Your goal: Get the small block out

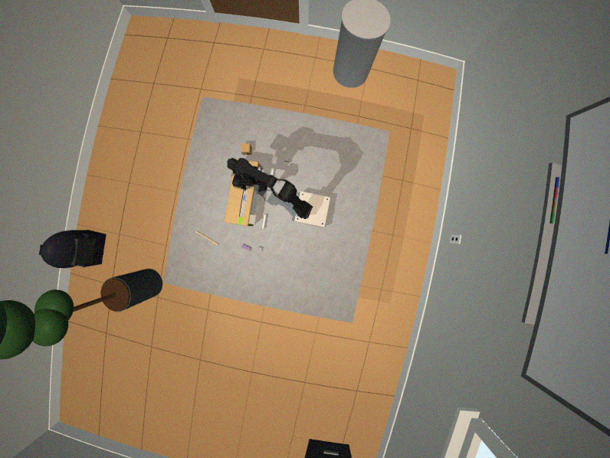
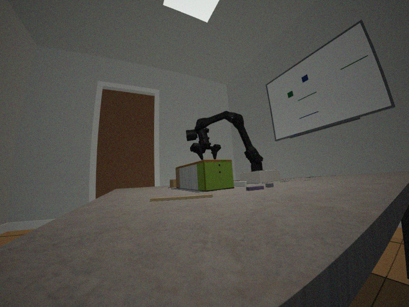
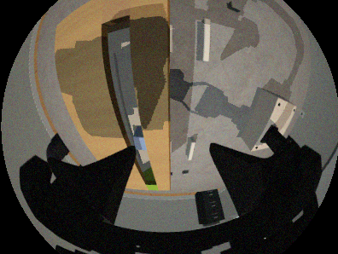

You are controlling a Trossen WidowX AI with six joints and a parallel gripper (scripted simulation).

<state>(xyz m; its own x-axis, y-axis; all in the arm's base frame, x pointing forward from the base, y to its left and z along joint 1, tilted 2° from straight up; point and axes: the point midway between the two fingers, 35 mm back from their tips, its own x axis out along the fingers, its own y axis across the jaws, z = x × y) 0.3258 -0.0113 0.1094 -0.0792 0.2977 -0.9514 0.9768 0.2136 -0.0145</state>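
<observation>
My gripper tip is 4 cm short of the blue block, 5 cm to the right of it and 7 cm above it. From my gripper tip the other things lie so: thin wooden stick: 22 cm ahead, 39 cm to the left, 15 cm below; then tan cube: 18 cm ahead, 24 cm to the right, 12 cm below; then purple block: 5 cm behind, 35 cm to the left, 15 cm below.
</observation>
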